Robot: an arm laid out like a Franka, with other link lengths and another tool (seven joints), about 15 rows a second.
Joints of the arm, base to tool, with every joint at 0 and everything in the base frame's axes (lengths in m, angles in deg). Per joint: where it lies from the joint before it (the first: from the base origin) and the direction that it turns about. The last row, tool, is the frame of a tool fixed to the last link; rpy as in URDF.
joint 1: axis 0 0 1 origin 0.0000 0.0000 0.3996
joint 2: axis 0 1 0 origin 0.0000 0.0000 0.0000
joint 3: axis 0 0 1 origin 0.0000 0.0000 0.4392
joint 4: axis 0 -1 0 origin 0.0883 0.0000 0.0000
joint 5: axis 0 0 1 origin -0.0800 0.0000 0.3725
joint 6: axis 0 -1 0 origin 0.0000 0.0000 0.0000
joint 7: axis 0 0 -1 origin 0.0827 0.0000 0.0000
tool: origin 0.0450 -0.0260 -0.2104 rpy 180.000 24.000 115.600
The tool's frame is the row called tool.
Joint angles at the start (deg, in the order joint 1, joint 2, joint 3, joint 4, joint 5, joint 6, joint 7): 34.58, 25.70, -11.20, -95.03, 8.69, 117.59, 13.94
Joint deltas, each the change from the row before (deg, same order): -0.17, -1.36, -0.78, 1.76, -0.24, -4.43, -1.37; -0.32, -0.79, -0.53, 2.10, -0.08, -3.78, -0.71; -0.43, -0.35, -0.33, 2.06, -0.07, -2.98, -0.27; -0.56, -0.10, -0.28, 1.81, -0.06, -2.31, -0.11; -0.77, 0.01, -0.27, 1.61, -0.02, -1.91, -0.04; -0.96, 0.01, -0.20, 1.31, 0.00, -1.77, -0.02; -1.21, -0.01, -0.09, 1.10, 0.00, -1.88, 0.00
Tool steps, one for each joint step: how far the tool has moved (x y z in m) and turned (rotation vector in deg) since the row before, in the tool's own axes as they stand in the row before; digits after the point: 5 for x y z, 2 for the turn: -0.01512, -0.00857, -0.01970, 0.76, 0.23, -1.32; -0.01332, -0.00576, -0.01691, 0.63, 0.28, -0.57; -0.01172, -0.00358, -0.01293, 0.52, 0.18, -0.08; -0.01189, -0.00279, -0.00874, 0.49, 0.09, 0.26; -0.01362, -0.00295, -0.00565, 0.52, 0.09, 0.59; -0.01425, -0.00430, -0.00284, 0.73, 0.18, 0.71; -0.01515, -0.00622, -0.00044, 1.06, 0.32, 0.77
